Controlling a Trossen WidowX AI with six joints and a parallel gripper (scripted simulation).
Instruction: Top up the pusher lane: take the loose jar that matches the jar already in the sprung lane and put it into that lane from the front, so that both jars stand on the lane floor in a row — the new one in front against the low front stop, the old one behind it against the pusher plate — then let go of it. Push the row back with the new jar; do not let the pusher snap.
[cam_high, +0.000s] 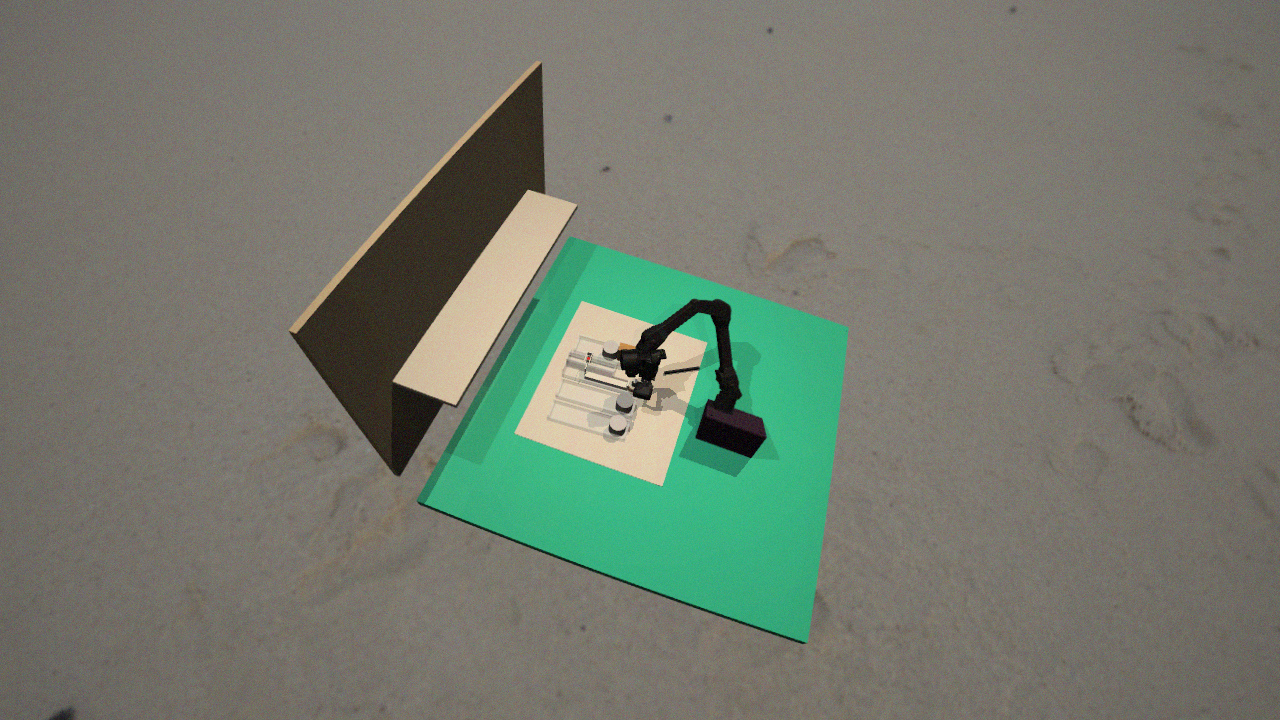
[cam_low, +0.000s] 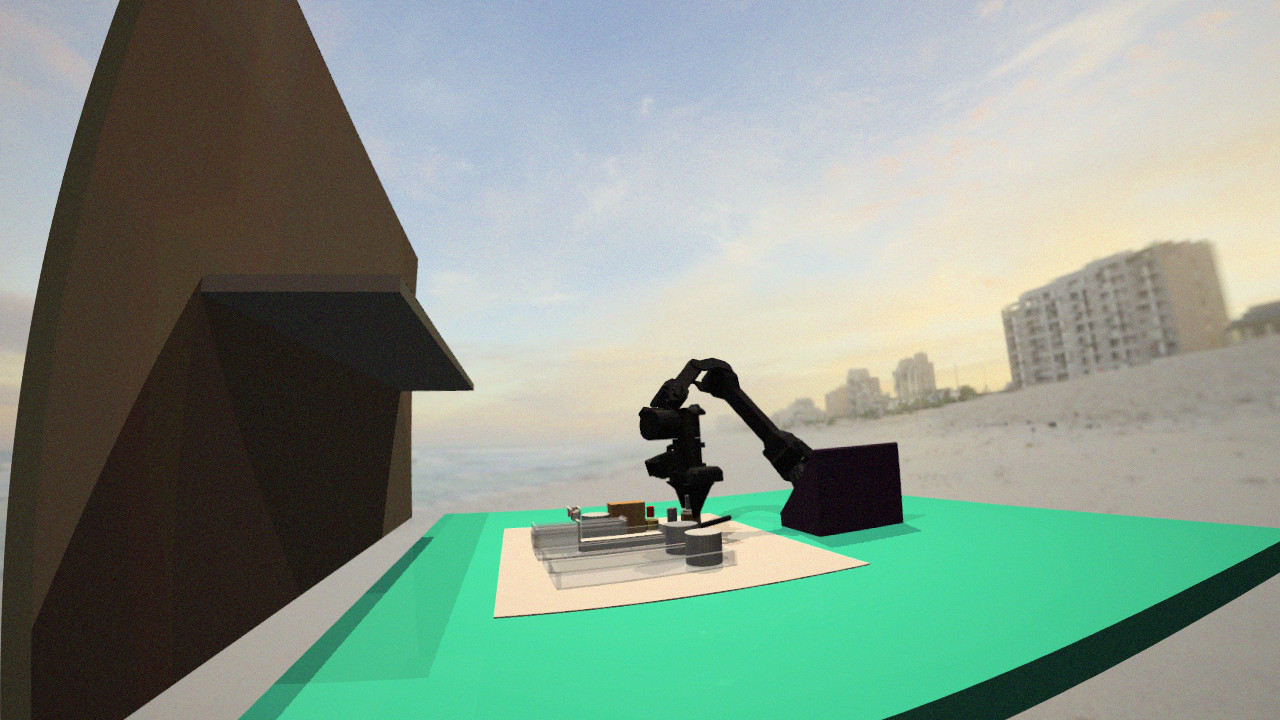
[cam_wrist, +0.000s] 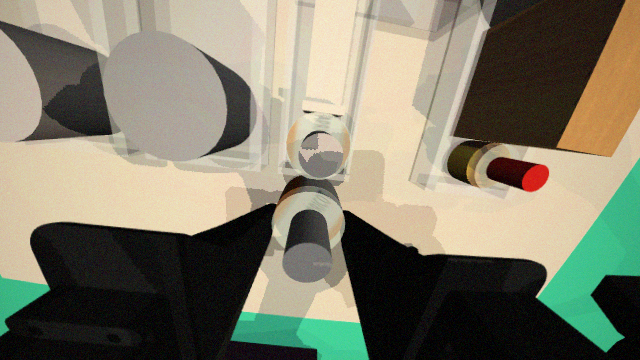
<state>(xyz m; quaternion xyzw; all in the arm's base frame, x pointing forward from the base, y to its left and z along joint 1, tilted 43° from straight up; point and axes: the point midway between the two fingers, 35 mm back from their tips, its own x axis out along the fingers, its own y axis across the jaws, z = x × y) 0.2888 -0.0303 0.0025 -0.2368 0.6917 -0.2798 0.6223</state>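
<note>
The small jar lies 4 cm ahead of my gripper tip, 13 cm to the right of it and 2 cm below it. Also, from my gripper tip: shelf 55 cm ahead, 5 cm to the right, 32 cm above; black stick 12 cm behind, 14 cm to the right, 4 cm below; brown box 9 cm ahead, 13 cm to the right, 1 cm below.
</note>
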